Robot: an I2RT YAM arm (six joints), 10 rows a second.
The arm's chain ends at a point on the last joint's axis. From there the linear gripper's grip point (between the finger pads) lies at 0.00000 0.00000 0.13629 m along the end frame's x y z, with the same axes.
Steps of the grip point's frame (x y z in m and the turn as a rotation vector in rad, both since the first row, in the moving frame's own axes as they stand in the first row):
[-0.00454 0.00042 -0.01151 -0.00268 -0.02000 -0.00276]
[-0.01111 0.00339 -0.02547 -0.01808 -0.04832 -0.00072]
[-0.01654 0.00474 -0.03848 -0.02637 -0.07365 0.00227]
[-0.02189 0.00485 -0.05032 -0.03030 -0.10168 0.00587]
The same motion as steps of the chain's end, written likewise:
[-0.00181 0.00005 -0.01148 -0.00268 -0.02000 -0.00276]
[-0.00453 0.00092 -0.02529 -0.01808 -0.04832 -0.00072]
[-0.00651 0.00116 -0.03806 -0.02637 -0.07365 0.00227]
[-0.00805 0.00077 -0.04955 -0.03030 -0.10168 0.00587]

